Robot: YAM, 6 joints.
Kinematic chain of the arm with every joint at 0, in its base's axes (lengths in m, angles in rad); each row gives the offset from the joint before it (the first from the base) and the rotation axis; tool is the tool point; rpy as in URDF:
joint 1: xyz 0 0 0.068 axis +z
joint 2: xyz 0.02 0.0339 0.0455 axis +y
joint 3: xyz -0.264 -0.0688 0 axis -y
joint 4: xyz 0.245 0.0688 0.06 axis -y
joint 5: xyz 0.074 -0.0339 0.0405 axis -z
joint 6: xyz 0.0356 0 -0.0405 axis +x
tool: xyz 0 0 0 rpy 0 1.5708 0
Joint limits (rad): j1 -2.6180..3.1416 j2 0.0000..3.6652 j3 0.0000..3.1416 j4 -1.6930..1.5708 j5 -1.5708..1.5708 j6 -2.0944..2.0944
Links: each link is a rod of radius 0.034 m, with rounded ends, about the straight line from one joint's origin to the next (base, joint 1, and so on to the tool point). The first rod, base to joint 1, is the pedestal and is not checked.
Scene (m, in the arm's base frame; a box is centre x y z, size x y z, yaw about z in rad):
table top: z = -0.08
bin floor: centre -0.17 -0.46 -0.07 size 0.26 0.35 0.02 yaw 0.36
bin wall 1: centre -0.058 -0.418 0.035 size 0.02 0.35 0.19 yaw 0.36
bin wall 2: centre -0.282 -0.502 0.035 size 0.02 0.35 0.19 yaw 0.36
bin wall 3: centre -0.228 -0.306 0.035 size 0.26 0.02 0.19 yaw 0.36
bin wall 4: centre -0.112 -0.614 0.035 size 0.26 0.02 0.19 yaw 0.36
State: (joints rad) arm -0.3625 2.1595 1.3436 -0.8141 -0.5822 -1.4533
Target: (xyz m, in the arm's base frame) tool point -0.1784 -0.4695 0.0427
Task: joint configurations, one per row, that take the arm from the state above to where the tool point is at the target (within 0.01 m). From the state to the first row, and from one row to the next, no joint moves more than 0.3 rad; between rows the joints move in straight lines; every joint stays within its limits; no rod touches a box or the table.
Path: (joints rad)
1: -0.6301 2.1130 1.3908 -0.7823 -0.6028 -1.4291
2: -0.8978 2.0665 1.4380 -0.7505 -0.6235 -1.4048
3: -1.1654 2.0200 1.4852 -0.7186 -0.6441 -1.3806
4: -1.4320 2.0880 1.6216 -0.6509 -0.5814 -1.4048
5: -1.6986 2.1561 1.7579 -0.5831 -0.5186 -1.4291
6: -1.9651 2.2241 1.8943 -0.5153 -0.4559 -1.4533
7: -1.9647 2.3909 1.8639 -0.4954 -0.4487 -1.4533
8: -1.9642 2.5577 1.8335 -0.4756 -0.4415 -1.4533

